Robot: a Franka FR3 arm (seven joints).
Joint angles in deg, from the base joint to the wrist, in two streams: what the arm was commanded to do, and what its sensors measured. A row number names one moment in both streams.
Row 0, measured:
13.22 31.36 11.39 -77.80 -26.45 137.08 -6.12
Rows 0 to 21, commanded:
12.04 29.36 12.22 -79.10 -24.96 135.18 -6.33
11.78 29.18 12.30 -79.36 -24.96 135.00 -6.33
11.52 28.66 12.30 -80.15 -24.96 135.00 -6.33
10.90 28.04 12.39 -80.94 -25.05 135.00 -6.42
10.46 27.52 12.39 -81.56 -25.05 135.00 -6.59
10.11 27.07 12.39 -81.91 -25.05 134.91 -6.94
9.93 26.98 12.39 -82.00 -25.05 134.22 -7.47
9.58 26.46 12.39 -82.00 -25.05 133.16 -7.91
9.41 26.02 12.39 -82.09 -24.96 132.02 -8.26
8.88 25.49 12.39 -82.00 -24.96 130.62 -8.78
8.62 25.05 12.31 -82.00 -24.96 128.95 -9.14
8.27 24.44 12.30 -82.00 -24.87 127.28 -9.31
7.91 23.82 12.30 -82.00 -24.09 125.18 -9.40
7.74 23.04 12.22 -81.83 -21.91 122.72 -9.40
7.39 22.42 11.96 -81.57 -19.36 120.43 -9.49
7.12 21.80 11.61 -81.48 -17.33 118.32 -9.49
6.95 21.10 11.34 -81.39 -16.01 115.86 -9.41
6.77 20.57 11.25 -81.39 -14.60 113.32 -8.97
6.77 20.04 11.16 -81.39 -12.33 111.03 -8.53
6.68 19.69 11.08 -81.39 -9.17 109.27 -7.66
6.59 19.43 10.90 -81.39 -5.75 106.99 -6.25
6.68 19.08 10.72 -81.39 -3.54 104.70 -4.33
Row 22, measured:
7.37 21.24 10.68 -79.67 -10.76 109.65 -7.50
